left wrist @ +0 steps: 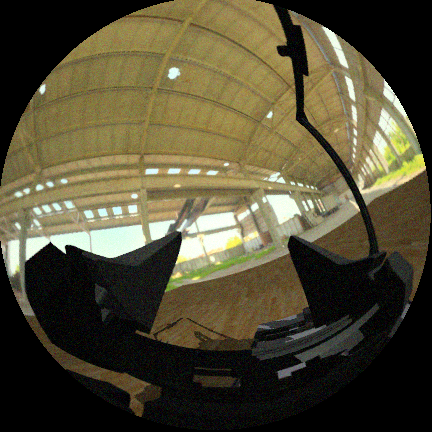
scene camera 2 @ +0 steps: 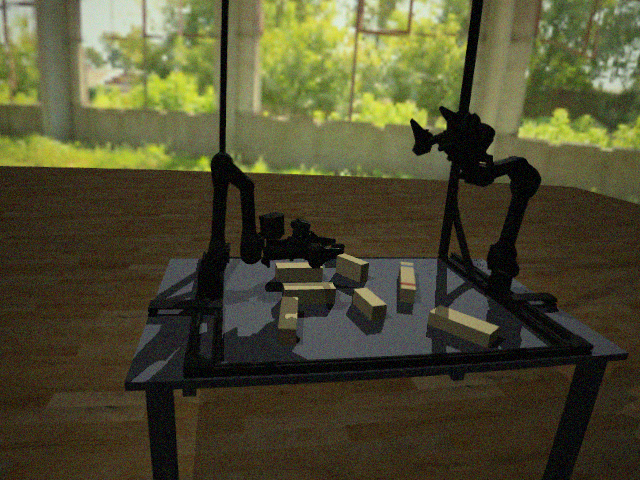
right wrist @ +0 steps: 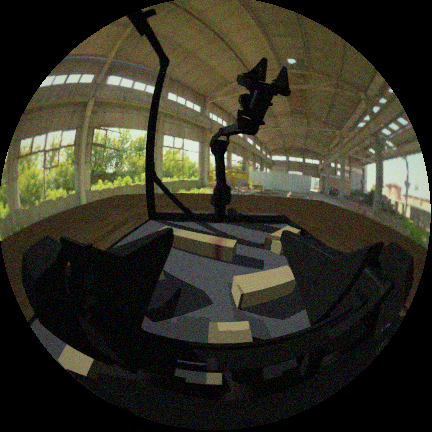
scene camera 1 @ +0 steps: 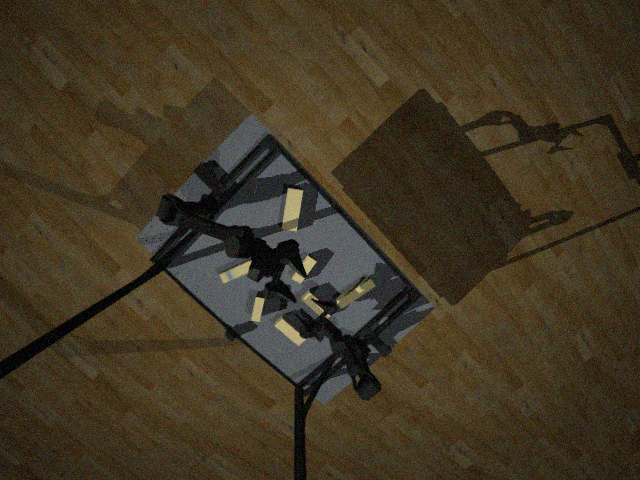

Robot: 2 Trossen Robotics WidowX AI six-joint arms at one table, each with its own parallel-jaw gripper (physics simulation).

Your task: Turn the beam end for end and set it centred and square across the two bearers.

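Pixels of known places: left gripper, fingertip midpoint: (left wrist: 237, 239) (scene camera 2: 424, 113) (right wrist: 275, 62) (scene camera 1: 300, 290); right gripper, fingertip midpoint: (scene camera 2: 339, 245) (right wrist: 228, 234) (scene camera 1: 303, 306); left arm's base, link origin: (scene camera 2: 498, 289) (right wrist: 219, 215) (scene camera 1: 211, 205); right arm's base, link origin: (scene camera 2: 209, 294) (scene camera 1: 356, 344).
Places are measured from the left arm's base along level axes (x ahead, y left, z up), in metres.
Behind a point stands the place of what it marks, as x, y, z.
Note:
The beam (scene camera 1: 230, 274) @(0.264, -0.152, 0.025) (scene camera 2: 407, 273) @(0.289, -0.089, 0.025) (right wrist: 192, 241) @(0.318, -0.076, 0.016) is pale wood with a red band towards the end nearer scene camera 2 and a blue band towards the other; it lies apart from the other blocks. Which blocks are the two bearers I cannot tell; candidates include the block (scene camera 1: 303, 268) (scene camera 2: 369, 303) @(0.485, 0.128, 0.023) (right wrist: 264, 285) @(0.492, 0.074, 0.025), the block (scene camera 1: 257, 308) @(0.449, -0.175, 0.044) (scene camera 2: 351, 267) @(0.461, -0.156, 0.022) and the block (scene camera 1: 289, 331) @(0.629, -0.161, 0.028) (scene camera 2: 298, 272) @(0.641, -0.137, 0.012). My left gripper (scene camera 2: 428, 114) @(0.396, 0.135, 0.529) (left wrist: 237, 239) @(0.396, 0.135, 0.529) (right wrist: 275, 61) @(0.396, 0.135, 0.529) is open and raised high above the table. My right gripper (scene camera 2: 339, 248) @(0.550, 0.000, 0.147) (right wrist: 228, 234) @(0.550, 0.000, 0.147) is open and empty, low above the blocks.
A long block (scene camera 1: 292, 206) @(0.245, 0.241, 0.019) (scene camera 2: 463, 325) @(0.271, 0.261, 0.016) lies at the right in scene camera 2. More pale blocks (scene camera 1: 355, 293) (scene camera 2: 309, 294) lie near the right arm. Dark frame rails (scene camera 2: 330, 364) @(0.646, 0.379, -0.001) run along the table (scene camera 2: 604, 348) @(-0.100, 0.359, -0.019); upright poles (scene camera 2: 223, 77) @(0.887, -0.341, 0.601) (scene camera 2: 469, 62) @(0.038, -0.345, 0.722) rise behind it.

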